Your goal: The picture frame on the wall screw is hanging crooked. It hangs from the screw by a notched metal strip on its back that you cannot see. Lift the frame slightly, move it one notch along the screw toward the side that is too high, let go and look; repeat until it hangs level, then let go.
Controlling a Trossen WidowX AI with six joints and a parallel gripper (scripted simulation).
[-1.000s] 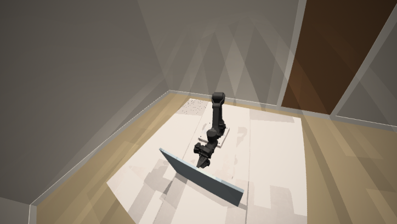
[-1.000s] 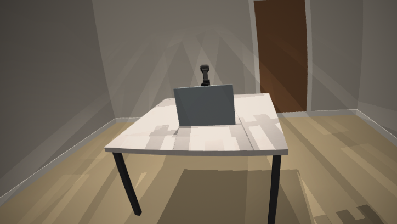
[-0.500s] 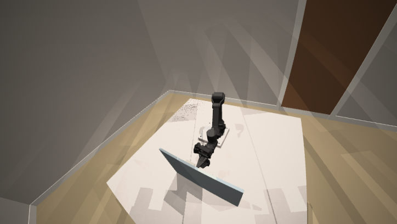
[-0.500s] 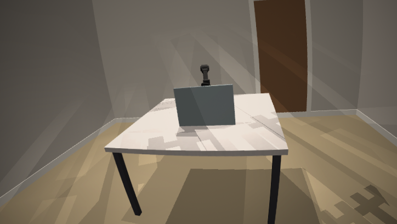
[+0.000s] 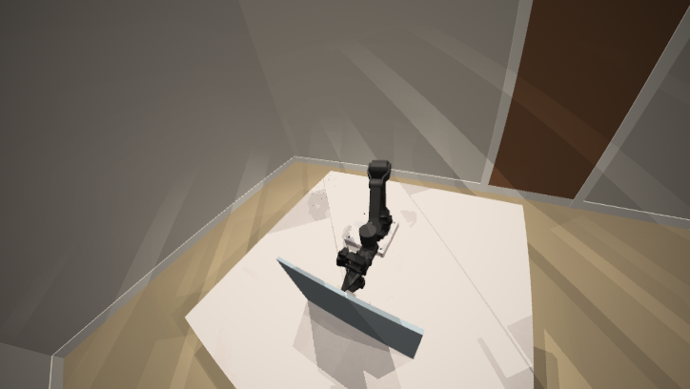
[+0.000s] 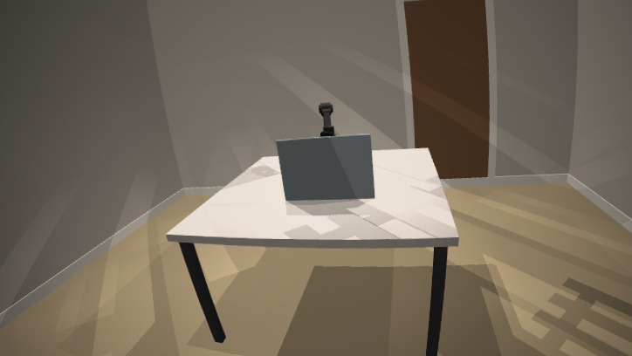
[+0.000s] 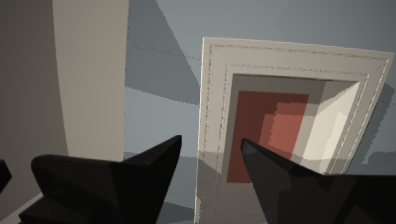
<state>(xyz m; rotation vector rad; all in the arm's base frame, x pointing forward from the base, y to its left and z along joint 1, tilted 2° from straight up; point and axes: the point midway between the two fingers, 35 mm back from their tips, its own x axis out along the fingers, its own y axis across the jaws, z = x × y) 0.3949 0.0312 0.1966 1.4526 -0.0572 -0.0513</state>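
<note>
Now: the picture frame 5 cm below my gripper tip and 1 cm ahead of it. From my gripper tip the other things lie so: wall panel 7 cm below, 2 cm ahead, 1 cm to the left.
</note>
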